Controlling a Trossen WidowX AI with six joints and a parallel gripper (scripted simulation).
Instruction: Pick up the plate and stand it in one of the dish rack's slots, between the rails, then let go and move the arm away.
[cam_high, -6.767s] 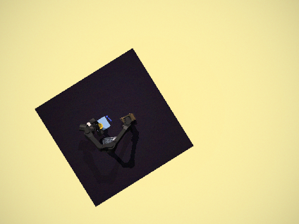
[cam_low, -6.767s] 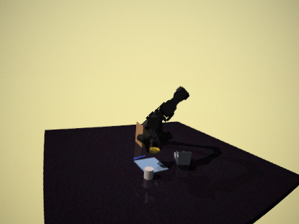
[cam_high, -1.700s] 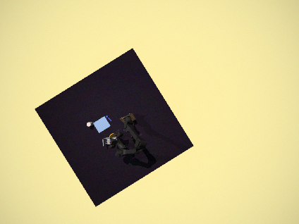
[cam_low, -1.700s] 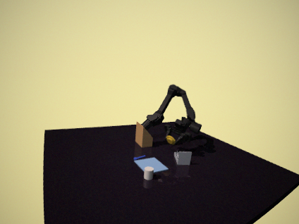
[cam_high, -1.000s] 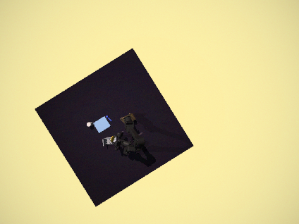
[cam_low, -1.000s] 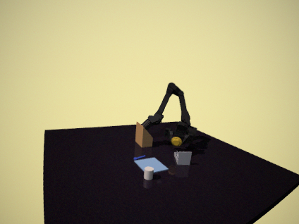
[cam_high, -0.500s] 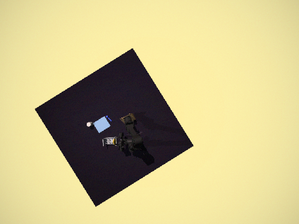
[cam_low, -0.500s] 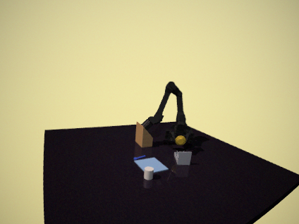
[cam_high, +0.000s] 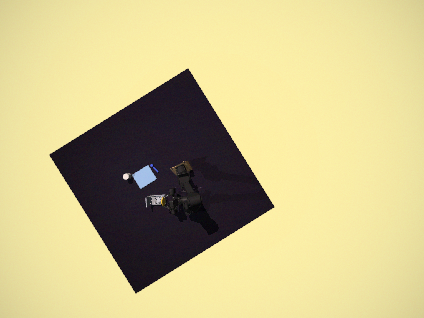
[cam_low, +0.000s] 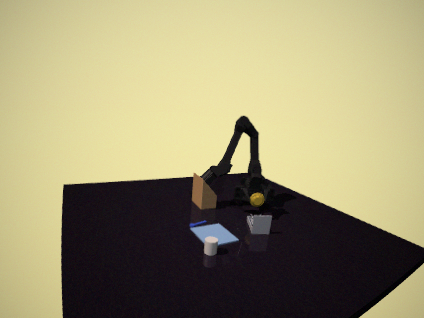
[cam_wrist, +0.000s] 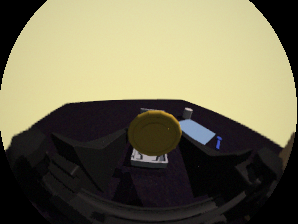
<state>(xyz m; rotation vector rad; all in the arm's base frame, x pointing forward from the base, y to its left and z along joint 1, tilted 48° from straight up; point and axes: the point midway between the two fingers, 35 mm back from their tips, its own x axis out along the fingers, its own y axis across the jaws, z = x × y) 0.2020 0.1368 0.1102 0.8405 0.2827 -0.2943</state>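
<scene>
My gripper tip is 6 cm short of the dish rack, 2 cm to the left of it and 7 cm above it. Round my gripper tip: light blue mat: 7 cm ahead, 23 cm to the right, 9 cm below; then yellow plate: 1 cm behind; then blue stick: 3 cm behind, 26 cm to the right, 9 cm below.
</scene>
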